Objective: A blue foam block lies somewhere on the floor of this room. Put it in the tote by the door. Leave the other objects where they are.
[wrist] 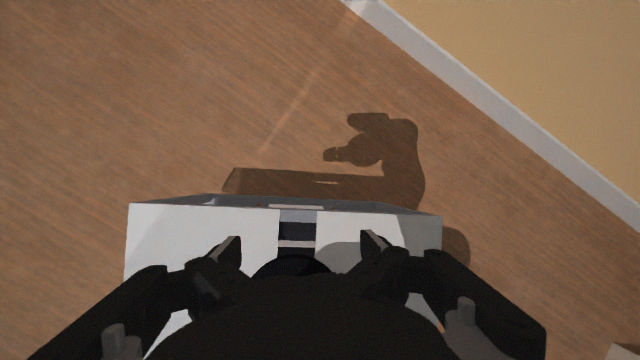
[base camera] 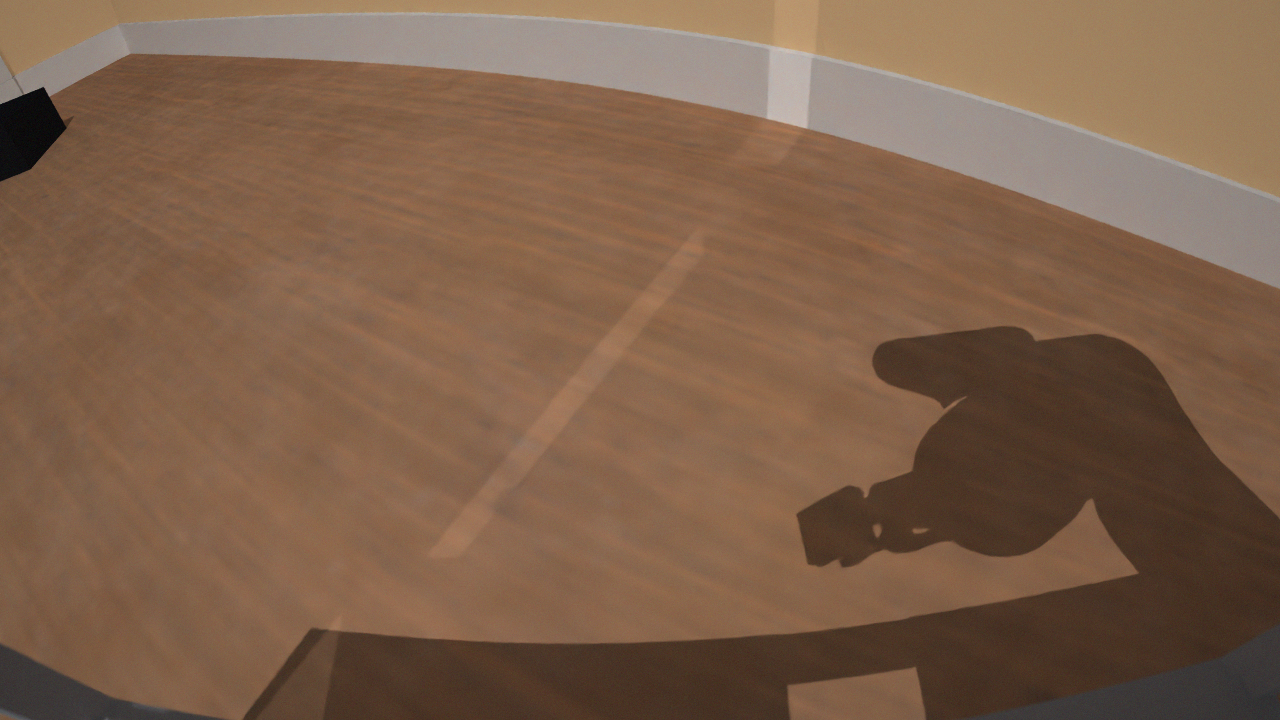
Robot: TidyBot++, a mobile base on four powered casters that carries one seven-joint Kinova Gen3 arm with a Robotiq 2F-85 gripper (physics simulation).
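Frame: origin at the arm's base, x ahead, y left, z up, level; centimetres.
Seen in the pictures: gripper, fingertip midpoint: point(wrist: 302, 245).
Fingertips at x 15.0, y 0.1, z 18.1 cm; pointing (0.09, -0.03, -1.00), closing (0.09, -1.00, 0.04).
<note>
A point is followed by its place in that frame.
My gripper point(wrist: 302, 245) {y 0.1, x 15.0, z 18.1 cm} is open and empty in the wrist view, its two dark fingers wide apart above the white top of the robot's own base. The blue foam block does not show in the base camera view or in the wrist view. The tote by the door does not show in either view.
A black box-like object point(base camera: 28, 132) {y 119.1, x 108.0, z -34.4 cm} stands at the far left edge of the base camera view. A white skirting board point(base camera: 537, 55) {y 13.4, x 97.3, z -36.2 cm} point(wrist: 465, 82) {y -54.9, x 56.9, z -34.2 cm} runs along the tan wall point(base camera: 1029, 62) {y -38.5, x 68.2, z -25.7 cm} point(wrist: 550, 75) {y -65.5, x 52.2, z -17.0 cm}. The arm's shadow falls on the wooden floor point(base camera: 358, 313) {y 24.3, x 50.8, z -39.7 cm} point(wrist: 150, 100) {y 47.1, x 42.4, z -39.7 cm}.
</note>
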